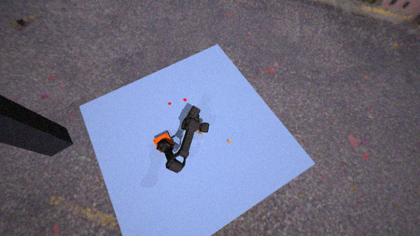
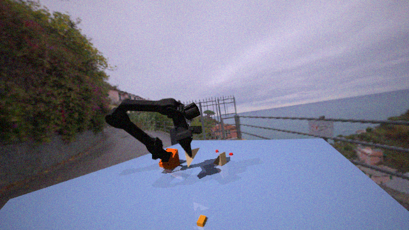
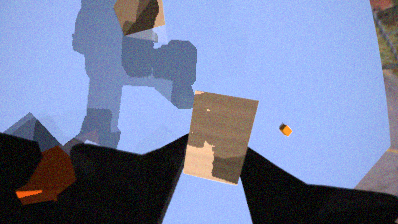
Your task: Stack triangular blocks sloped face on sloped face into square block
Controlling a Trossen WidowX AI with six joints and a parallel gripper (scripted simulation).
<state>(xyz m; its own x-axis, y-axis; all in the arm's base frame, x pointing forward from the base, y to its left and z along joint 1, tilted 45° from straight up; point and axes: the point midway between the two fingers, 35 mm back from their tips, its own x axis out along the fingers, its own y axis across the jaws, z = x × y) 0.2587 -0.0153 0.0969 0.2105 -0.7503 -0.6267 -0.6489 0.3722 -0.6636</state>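
Now: gripper tip 320 mm to the right of the small red cube, 100 mm above it and 70 mm short of it. Also, from my gripper tip: tan triangular block: 10 mm behind, 10 mm above; then small orange cube: 170 mm to the right, 140 mm ahead, 100 mm below.
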